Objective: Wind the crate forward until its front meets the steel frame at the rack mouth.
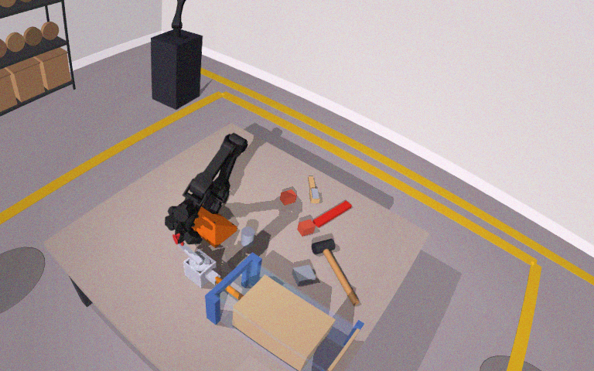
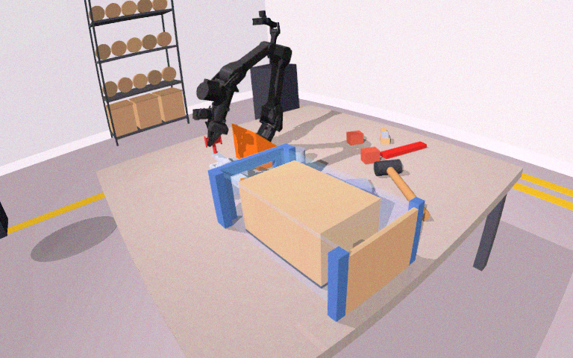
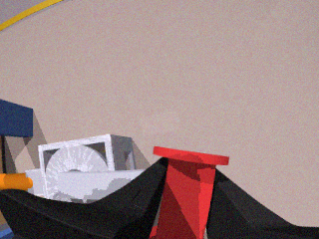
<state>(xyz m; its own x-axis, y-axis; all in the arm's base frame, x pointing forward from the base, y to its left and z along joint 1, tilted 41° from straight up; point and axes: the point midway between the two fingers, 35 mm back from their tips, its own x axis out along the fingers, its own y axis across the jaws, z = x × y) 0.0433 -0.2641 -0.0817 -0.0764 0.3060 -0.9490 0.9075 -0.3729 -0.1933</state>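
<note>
My gripper tip is now 40 mm short of the winch handle, 30 mm above it and 10 mm to the right of it. Also, from my gripper tip: red knob (20 mm to the left, 10 mm ahead); grey hand winch (100 mm below, 90 mm ahead, 10 mm to the right); blue steel frame (270 mm ahead, 30 mm below, 10 mm to the right).
</note>
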